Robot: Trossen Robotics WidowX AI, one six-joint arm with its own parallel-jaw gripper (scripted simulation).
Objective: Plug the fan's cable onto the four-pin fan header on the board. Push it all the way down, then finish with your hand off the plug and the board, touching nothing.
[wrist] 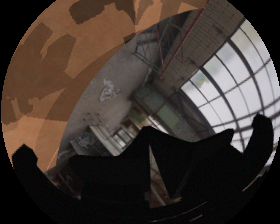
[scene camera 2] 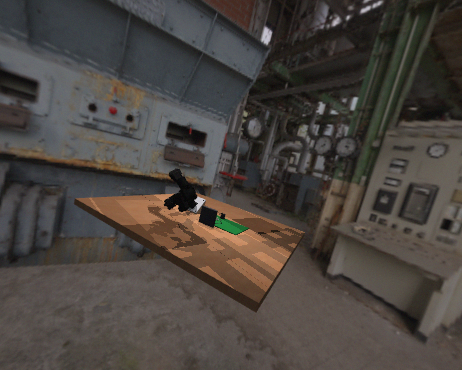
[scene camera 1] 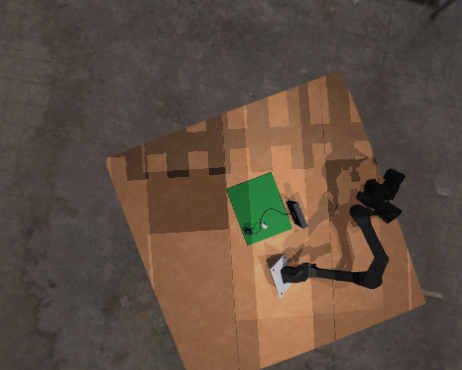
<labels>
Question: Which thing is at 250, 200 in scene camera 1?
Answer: A green board.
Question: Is my gripper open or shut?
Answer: Shut.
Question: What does my gripper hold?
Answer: Nothing.
</labels>
